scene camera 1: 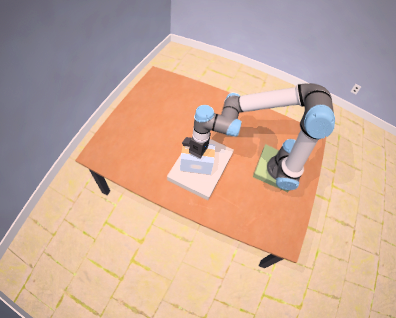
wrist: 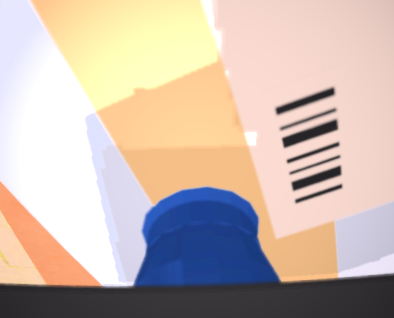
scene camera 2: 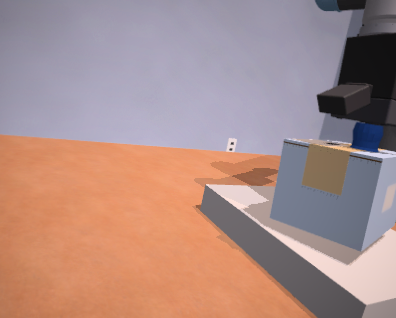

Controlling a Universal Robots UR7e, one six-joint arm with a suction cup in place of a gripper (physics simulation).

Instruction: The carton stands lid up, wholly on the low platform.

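Frame: origin at the arm's base, x ahead, y left, z up, level; metres.
Seen in the pictures: hand, tool point: [wrist: 192, 206].
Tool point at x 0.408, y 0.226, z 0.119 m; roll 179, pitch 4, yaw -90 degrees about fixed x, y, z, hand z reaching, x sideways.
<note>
Offsets run from my tool point to a thing's top centre. "*": to the spot under its first point. Level surfaces: height alone.
The pale blue carton @[0.006 m ahead, 0.014 m right, 0.016 m up] [scene camera 1: 197, 163] [scene camera 2: 313, 195] stands upright on the low white platform @[0.013 m back, 0.038 m right, 0.109 m down] [scene camera 1: 209, 184] [scene camera 2: 241, 217], lid up, with tan tape across its top @[* 0.036 m ahead, 0.003 m left, 0.012 m up] [wrist: 180, 126] and a barcode label @[0.029 m ahead, 0.030 m right, 0.011 m up] [wrist: 309, 145]. In scene camera 2 its base rests flat on the platform, inside the edges. My blue suction cup [wrist: 202, 217] [scene camera 2: 354, 139] presses on the carton's lid from above and is shut on it. The black wrist block [scene camera 1: 197, 147] sits right over the carton.
The platform lies near the middle of the orange table @[0.157 m down] [scene camera 1: 143, 126] [scene camera 2: 118, 221]. The arm's base stands on a green pad [scene camera 1: 263, 164] to the right. A wall outlet [scene camera 2: 231, 144] shows on the far wall.
</note>
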